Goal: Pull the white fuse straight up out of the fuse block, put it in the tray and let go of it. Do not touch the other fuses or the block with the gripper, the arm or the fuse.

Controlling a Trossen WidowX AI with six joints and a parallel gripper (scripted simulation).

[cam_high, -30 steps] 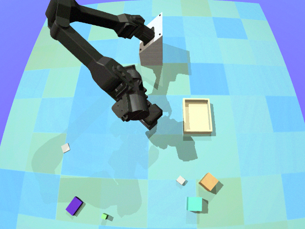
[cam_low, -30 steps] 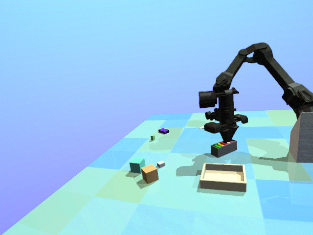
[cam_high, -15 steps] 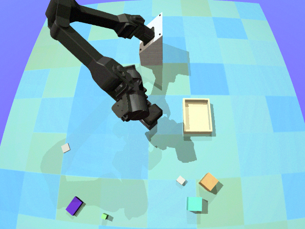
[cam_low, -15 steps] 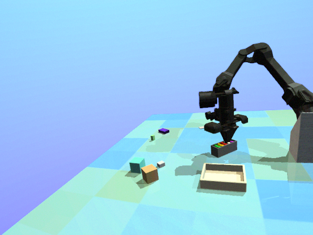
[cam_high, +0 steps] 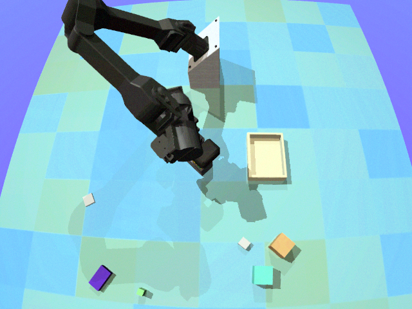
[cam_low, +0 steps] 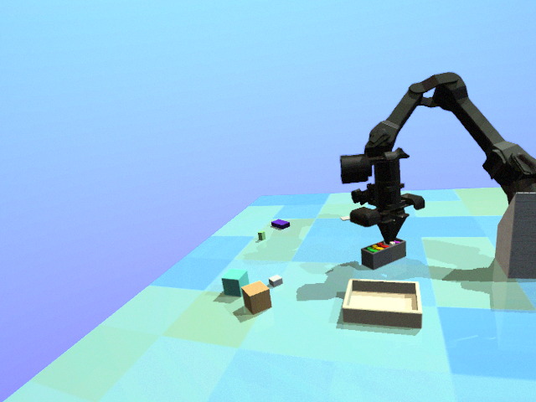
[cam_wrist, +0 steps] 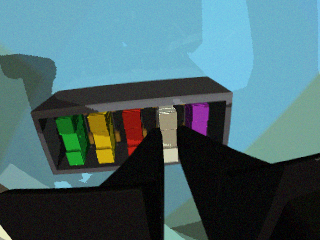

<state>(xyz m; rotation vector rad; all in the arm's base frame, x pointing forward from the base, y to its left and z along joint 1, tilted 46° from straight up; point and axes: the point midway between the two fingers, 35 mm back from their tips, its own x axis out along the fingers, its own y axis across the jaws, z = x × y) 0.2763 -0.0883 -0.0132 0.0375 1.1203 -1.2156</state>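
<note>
My gripper tip is now 210 mm to the right of the tray, 40 mm above it and 30 mm short of it. Also, from my gripper tip: white fuse 10 mm below.
</note>
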